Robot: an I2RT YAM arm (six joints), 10 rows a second.
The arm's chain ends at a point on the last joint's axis. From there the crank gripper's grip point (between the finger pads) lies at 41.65 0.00 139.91 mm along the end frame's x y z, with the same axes.
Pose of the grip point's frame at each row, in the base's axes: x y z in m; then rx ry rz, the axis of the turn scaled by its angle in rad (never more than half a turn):
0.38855 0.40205 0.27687 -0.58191 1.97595 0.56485
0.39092 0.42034 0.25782 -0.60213 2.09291 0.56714
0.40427 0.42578 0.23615 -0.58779 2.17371 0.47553
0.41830 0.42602 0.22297 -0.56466 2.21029 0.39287
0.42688 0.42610 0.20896 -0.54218 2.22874 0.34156
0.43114 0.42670 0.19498 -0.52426 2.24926 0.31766
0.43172 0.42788 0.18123 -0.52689 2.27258 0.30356
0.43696 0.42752 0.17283 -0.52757 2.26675 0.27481
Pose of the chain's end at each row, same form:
0.31227 0.32412 0.37392 -0.58191 1.97595 0.56485
0.32640 0.34654 0.36599 -0.60213 2.09291 0.56714
0.34143 0.36399 0.35252 -0.58779 2.17371 0.47553
0.35378 0.37395 0.34312 -0.56466 2.21029 0.39287
0.36094 0.38008 0.33079 -0.54218 2.22874 0.34156
0.36574 0.38399 0.31830 -0.52426 2.24926 0.31766
0.36847 0.38746 0.30643 -0.52689 2.27258 0.30356
0.37182 0.38992 0.29794 -0.52757 2.26675 0.27481

